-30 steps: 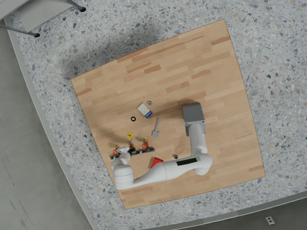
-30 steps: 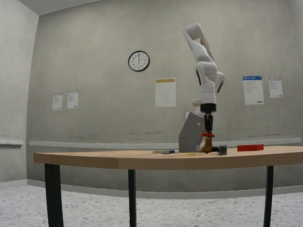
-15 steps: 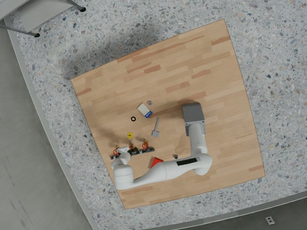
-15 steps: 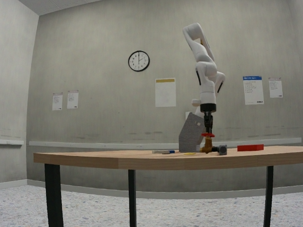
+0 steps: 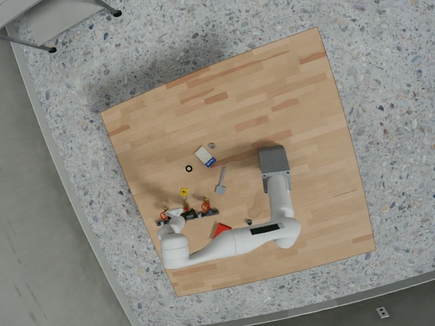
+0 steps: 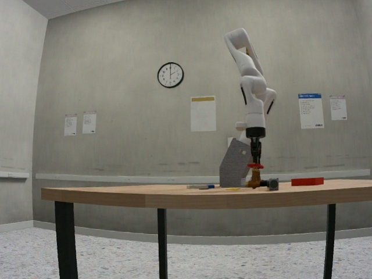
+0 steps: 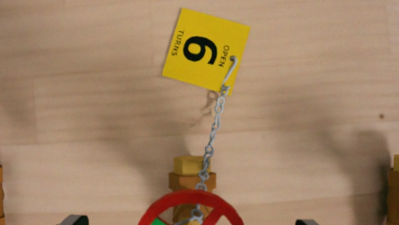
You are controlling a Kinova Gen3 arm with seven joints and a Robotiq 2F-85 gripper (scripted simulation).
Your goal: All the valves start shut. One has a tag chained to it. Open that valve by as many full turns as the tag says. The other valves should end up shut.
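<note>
My gripper is now 9 cm to the left of the yellow tag, 8 cm above it and 1 cm past it. Round my hand: red block 20 cm to the left, 16 cm behind, 7 cm below; grey scraper 23 cm behind, 10 cm to the right, 8 cm below; blue box 27 cm to the right, 17 cm behind, 7 cm below.
</note>
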